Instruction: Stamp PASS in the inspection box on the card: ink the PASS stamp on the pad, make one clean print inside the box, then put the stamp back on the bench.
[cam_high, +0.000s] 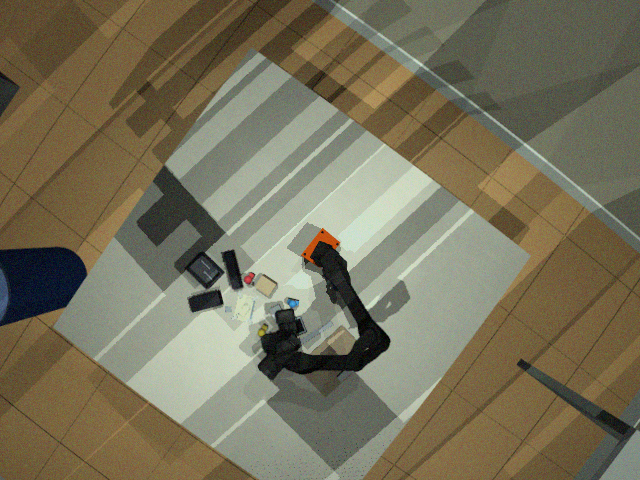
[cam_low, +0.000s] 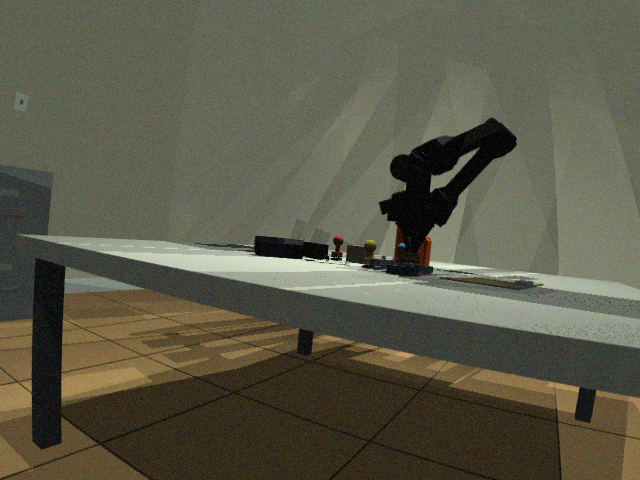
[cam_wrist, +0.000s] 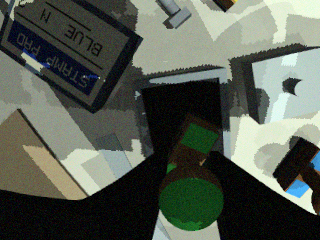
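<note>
Now: the dark ink pad 4 cm below my gripper tip. The rest, counted from my gripper tip: green-knobbed stamp: right at my gripper tip; then grey block: 7 cm to the right, 3 cm below, 3 cm behind; then bolt: 7 cm ahead, 6 cm to the right, 4 cm below.
</note>
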